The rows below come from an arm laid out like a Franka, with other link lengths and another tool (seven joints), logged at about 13 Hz.
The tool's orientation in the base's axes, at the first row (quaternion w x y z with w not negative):
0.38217 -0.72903 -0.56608 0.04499
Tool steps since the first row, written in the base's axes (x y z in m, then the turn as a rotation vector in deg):
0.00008 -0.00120 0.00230 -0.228 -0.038 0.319
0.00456 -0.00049 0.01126 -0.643 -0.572 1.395
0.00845 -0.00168 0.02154 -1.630 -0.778 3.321
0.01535 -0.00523 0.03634 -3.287 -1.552 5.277
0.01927 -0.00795 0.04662 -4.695 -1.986 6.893
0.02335 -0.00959 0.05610 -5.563 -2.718 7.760
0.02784 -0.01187 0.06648 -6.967 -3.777 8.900
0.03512 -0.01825 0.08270 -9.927 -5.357 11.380
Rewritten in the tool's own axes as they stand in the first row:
-0.00016 -0.00126 -0.00227 0.003 -0.372 -0.130
0.00533 -0.00321 -0.01045 -0.208 -1.319 -0.951
0.00946 -0.00630 -0.02022 -0.029 -3.257 -1.919
0.01429 -0.00961 -0.03587 -0.564 -5.705 -2.862
0.01712 -0.01258 -0.04644 -0.844 -7.773 -3.518
0.02064 -0.01501 -0.05598 -1.464 -8.937 -4.066
0.02408 -0.01761 -0.06667 -2.454 -10.670 -4.705
0.02714 -0.02129 -0.08495 -3.953 -14.414 -5.776

